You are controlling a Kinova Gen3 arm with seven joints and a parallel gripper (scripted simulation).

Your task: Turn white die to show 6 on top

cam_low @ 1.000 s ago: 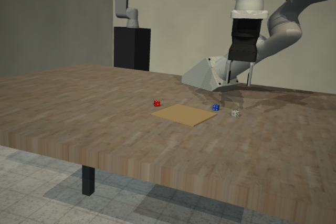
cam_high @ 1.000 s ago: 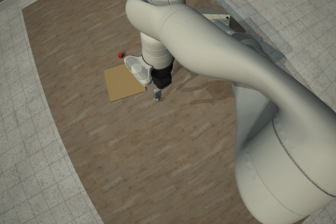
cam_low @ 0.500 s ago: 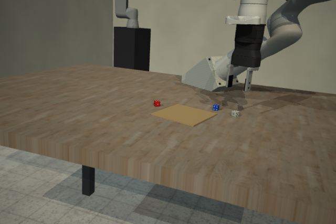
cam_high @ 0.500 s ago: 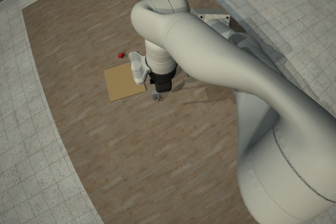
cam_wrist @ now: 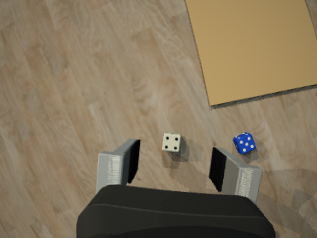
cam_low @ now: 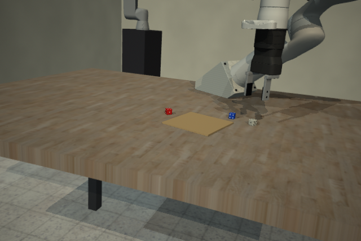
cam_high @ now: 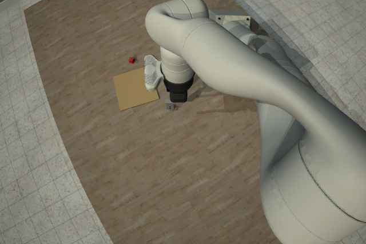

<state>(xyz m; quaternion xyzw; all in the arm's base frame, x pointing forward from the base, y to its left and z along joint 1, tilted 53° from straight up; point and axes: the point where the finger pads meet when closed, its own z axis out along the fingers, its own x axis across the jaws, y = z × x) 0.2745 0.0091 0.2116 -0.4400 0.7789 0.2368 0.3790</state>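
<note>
The white die lies 9 cm below my hand. From my hand the other things lie so: tan mat (9 cm ahead, 12 cm to the right, 9 cm below); blue die (2 cm behind, 7 cm to the right, 9 cm below); red die (7 cm ahead, 23 cm to the right, 9 cm below).
</note>
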